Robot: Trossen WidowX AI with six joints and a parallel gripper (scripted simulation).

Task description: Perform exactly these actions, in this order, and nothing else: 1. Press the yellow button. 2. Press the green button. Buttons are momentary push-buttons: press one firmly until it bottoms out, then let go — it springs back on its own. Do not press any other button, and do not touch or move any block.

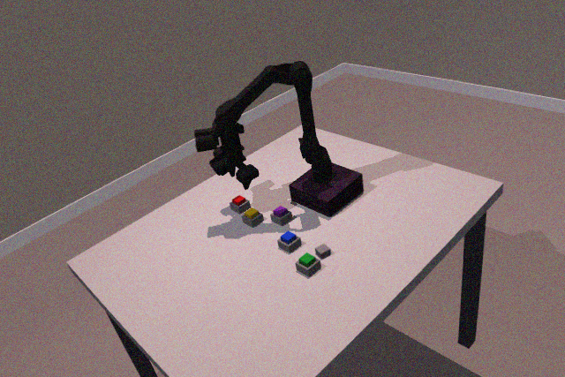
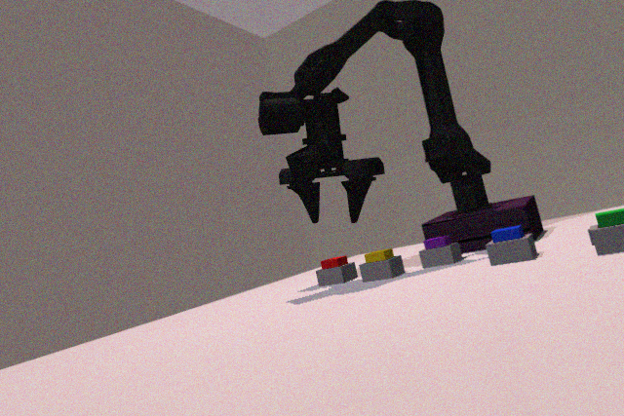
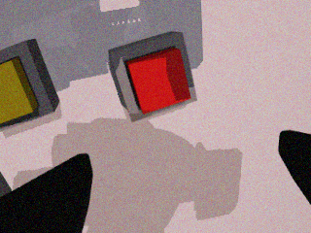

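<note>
The yellow button is 50 mm ahead of my gripper tip, 80 mm to the left of it and 60 mm below it. The rest, counted from my gripper tip: blue button: 90 mm ahead, 260 mm to the left, 60 mm below; then purple button: 160 mm to the left, 60 mm below; then red button: 10 mm ahead, 10 mm to the right, 60 mm below.
</note>
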